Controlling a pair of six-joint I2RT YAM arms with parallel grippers.
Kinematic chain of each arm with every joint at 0, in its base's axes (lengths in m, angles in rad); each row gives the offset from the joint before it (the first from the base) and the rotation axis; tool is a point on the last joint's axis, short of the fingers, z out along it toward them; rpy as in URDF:
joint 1: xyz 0 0 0.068 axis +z
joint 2: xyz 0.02 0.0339 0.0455 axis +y
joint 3: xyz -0.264 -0.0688 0 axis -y
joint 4: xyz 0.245 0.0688 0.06 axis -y
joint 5: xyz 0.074 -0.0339 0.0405 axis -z
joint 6: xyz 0.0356 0 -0.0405 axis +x
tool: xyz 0 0 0 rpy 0 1.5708 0
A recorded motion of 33 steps. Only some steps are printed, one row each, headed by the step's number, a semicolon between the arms.
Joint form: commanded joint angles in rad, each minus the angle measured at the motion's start. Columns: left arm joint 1, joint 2, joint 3, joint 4, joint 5, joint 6; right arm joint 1, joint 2, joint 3, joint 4, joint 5, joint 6.
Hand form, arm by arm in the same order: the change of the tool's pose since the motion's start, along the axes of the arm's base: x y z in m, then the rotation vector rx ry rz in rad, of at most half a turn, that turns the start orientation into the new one. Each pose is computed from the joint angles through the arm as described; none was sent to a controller.
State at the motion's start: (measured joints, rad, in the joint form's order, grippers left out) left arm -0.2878 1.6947 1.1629 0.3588 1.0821 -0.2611; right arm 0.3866 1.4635 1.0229 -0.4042 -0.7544 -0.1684
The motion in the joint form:
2: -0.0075 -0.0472 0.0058 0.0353 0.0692 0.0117; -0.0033 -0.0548 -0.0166 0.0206 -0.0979 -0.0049
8: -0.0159 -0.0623 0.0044 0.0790 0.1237 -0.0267; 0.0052 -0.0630 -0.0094 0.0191 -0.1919 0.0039
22: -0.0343 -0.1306 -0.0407 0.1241 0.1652 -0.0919; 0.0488 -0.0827 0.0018 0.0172 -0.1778 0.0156
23: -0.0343 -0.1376 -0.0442 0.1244 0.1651 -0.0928; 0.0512 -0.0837 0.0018 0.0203 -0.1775 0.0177
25: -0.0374 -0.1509 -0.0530 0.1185 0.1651 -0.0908; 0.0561 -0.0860 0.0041 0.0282 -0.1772 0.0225
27: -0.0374 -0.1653 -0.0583 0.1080 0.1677 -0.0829; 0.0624 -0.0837 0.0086 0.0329 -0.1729 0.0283
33: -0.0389 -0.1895 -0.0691 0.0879 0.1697 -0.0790; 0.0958 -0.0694 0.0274 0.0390 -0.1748 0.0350
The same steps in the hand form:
2: -0.0110 -0.0008 0.0223 -0.0320 -0.0935 -0.0768; -0.0098 -0.0024 0.0133 0.0873 -0.0318 0.0663
8: -0.0169 -0.0030 0.0310 -0.0577 -0.1091 -0.1379; -0.0140 0.0008 0.0196 0.1565 -0.0110 0.1359
22: -0.0370 -0.0040 0.0431 -0.0838 -0.1089 -0.1966; -0.0219 0.0109 0.0281 0.1589 -0.0287 0.1660
23: -0.0386 -0.0035 0.0443 -0.0847 -0.1117 -0.1966; -0.0222 0.0115 0.0286 0.1604 -0.0306 0.1674
25: -0.0421 -0.0034 0.0452 -0.0844 -0.1122 -0.1997; -0.0227 0.0129 0.0305 0.1653 -0.0378 0.1707
27: -0.0454 -0.0023 0.0472 -0.0833 -0.1187 -0.2025; -0.0225 0.0149 0.0316 0.1659 -0.0400 0.1716
33: -0.0512 -0.0009 0.0496 -0.0816 -0.1159 -0.2060; -0.0238 0.0253 0.0342 0.1725 -0.0406 0.2039

